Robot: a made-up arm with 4 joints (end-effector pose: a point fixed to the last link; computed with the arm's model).
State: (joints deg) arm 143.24 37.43 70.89 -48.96
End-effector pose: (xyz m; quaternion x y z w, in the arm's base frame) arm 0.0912 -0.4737 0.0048 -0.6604 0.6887 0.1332 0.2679
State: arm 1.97 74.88 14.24 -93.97
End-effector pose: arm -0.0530 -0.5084 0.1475 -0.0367 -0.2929 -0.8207 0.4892
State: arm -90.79 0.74 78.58 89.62
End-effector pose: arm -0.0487 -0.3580 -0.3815 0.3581 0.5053 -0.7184 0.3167
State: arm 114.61 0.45 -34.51 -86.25
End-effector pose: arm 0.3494 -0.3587 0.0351 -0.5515 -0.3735 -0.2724 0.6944
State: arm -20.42 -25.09 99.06 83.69
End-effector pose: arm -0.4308 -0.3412 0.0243 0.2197 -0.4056 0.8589 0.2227
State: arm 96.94 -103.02 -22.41 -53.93
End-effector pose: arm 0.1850 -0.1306 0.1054 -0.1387 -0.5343 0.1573 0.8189
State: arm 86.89 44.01 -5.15 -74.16
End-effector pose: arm 0.1915 -0.5158 0.1212 -0.6274 -0.0610 -0.5814 0.5144
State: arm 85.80 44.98 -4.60 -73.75
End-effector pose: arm 0.1849 -0.5178 0.1232 -0.6219 -0.0544 -0.5917 0.5100
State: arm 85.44 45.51 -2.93 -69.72
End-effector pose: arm 0.1704 -0.5237 0.1195 -0.6187 -0.0184 -0.6082 0.4969
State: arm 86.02 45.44 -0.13 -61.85
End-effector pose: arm 0.1471 -0.5313 0.1105 -0.6186 0.0481 -0.6267 0.4714
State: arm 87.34 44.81 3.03 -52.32
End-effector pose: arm 0.1200 -0.5358 0.1011 -0.6218 0.1254 -0.6387 0.4355
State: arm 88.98 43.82 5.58 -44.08
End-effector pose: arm 0.0979 -0.5363 0.0954 -0.6278 0.1883 -0.6409 0.3996
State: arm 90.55 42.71 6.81 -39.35
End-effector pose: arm 0.0880 -0.5356 0.0930 -0.6354 0.2209 -0.6363 0.3776
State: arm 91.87 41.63 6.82 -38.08
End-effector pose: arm 0.0896 -0.5357 0.0915 -0.6434 0.2261 -0.6290 0.3732
